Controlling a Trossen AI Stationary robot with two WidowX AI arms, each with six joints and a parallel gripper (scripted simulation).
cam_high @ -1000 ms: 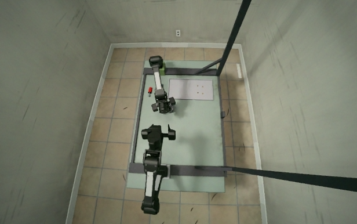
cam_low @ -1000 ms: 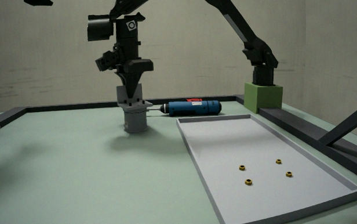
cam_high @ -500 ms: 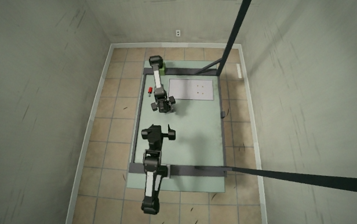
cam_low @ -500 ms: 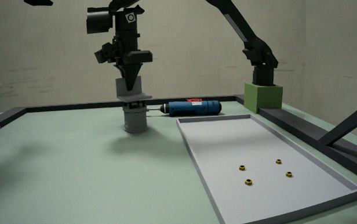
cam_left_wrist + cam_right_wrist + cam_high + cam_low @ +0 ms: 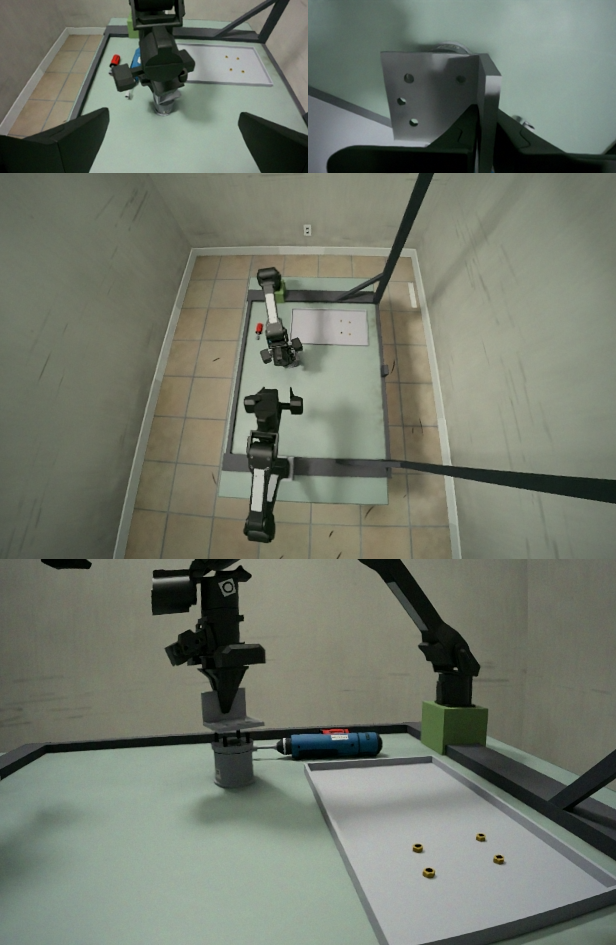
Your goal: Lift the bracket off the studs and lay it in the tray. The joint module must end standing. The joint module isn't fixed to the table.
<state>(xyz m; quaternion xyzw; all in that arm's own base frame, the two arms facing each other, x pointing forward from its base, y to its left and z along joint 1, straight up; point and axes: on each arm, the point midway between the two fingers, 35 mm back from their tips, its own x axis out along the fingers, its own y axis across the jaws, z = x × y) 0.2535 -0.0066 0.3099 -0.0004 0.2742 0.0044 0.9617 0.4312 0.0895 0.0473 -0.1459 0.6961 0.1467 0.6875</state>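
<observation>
Now: the tray 24 cm behind my right hand, 20 cm to the right of it and 13 cm below it. From my right hand the other things lie so: grey L-shaped bracket 3 cm behind, 1 cm to the right, 4 cm below; then grey joint module 3 cm behind, 1 cm to the right, 10 cm below; then red-handled tool 14 cm ahead, 20 cm to the right, 12 cm below.
</observation>
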